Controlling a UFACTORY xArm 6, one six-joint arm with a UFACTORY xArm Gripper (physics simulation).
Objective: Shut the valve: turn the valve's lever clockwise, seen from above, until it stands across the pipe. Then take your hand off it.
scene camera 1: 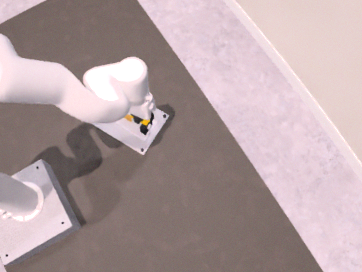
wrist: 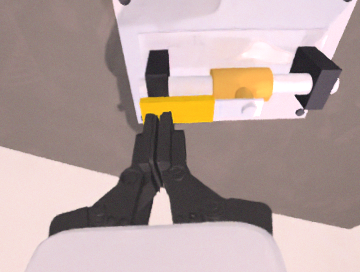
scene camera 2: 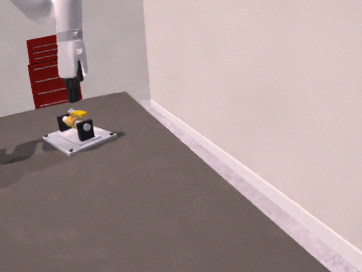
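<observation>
The valve's yellow lever handle point(scene camera 1: 145, 122) point(scene camera 2: 78, 113) point(wrist: 187, 109) lies along the pipe point(wrist: 190, 86), over one end of it. The orange valve body point(scene camera 1: 128, 118) point(scene camera 2: 73, 122) point(wrist: 241, 82) sits mid-pipe, between two black supports. The valve is on a white base plate point(scene camera 1: 131, 139) point(scene camera 2: 65, 144) point(wrist: 170, 15). My gripper point(scene camera 2: 73, 101) point(wrist: 162, 127) is shut and empty, pointing down. In the scene camera 2 view its fingertips are a little above the lever. In the wrist view they overlap the outer part of the yellow handle. In the scene camera 1 view the arm hides part of the valve.
The arm's mounting block point(scene camera 1: 52, 205) is at the lower left in the scene camera 1 view. A red drawer cabinet point(scene camera 2: 44, 82) stands behind the dark table point(scene camera 1: 190, 200) point(scene camera 2: 165, 200). A pale wall point(scene camera 2: 260, 100) rises beyond the table's right edge.
</observation>
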